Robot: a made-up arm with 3 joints. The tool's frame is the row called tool.
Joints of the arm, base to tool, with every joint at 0 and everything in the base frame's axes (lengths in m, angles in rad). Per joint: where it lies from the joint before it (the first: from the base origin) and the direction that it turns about. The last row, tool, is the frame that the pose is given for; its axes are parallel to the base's.
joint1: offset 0 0 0.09 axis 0 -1 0
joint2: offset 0.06 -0.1 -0.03 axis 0 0 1
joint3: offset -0.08 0.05 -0.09 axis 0 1 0
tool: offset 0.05 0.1 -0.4
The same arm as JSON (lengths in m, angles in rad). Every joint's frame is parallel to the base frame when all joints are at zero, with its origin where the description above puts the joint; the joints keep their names.
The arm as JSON. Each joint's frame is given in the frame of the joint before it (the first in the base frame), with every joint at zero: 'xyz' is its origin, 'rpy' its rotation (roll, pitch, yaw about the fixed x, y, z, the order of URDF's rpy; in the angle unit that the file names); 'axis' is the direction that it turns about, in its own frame. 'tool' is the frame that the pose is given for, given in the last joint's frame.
{"units": {"length": "m", "angle": "rad"}, "joints": [{"name": "joint1", "type": "revolute", "origin": {"xyz": [0.0, 0.0, 0.09], "rpy": [0.0, 0.0, 0.0]}, "axis": "-y"}, {"name": "joint2", "type": "revolute", "origin": {"xyz": [0.06, -0.1, -0.03], "rpy": [0.0, 0.0, 0.0]}, "axis": "+z"}, {"name": "joint3", "type": "revolute", "origin": {"xyz": [-0.08, 0.05, -0.09], "rpy": [0.0, 0.0, 0.0]}, "axis": "+y"}], "tool": {"origin": {"xyz": [0.05, 0.1, -0.4], "rpy": [0.0, 0.0, 0.0]}}}
